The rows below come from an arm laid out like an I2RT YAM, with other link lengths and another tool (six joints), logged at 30 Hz.
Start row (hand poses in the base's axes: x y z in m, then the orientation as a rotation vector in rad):
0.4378, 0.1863, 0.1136, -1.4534, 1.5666, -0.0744
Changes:
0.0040, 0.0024, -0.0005, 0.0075, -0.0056, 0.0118
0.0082, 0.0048, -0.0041, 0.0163, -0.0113, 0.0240
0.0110, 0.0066, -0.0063, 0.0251, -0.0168, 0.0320
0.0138, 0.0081, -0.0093, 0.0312, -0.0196, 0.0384
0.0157, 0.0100, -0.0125, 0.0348, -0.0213, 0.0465
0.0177, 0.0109, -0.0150, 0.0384, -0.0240, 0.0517
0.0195, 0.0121, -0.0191, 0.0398, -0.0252, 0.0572
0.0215, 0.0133, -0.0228, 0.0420, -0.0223, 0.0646
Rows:
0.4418, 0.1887, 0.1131, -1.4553, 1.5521, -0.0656
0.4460, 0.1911, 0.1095, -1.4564, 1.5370, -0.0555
0.4488, 0.1929, 0.1073, -1.4543, 1.5251, -0.0479
0.4516, 0.1944, 0.1043, -1.4537, 1.5171, -0.0414
0.4535, 0.1963, 0.1011, -1.4566, 1.5091, -0.0351
0.4555, 0.1972, 0.0986, -1.4570, 1.5025, -0.0311
0.4573, 0.1984, 0.0945, -1.4598, 1.4972, -0.0277
0.4593, 0.1996, 0.0908, -1.4643, 1.4936, -0.0196

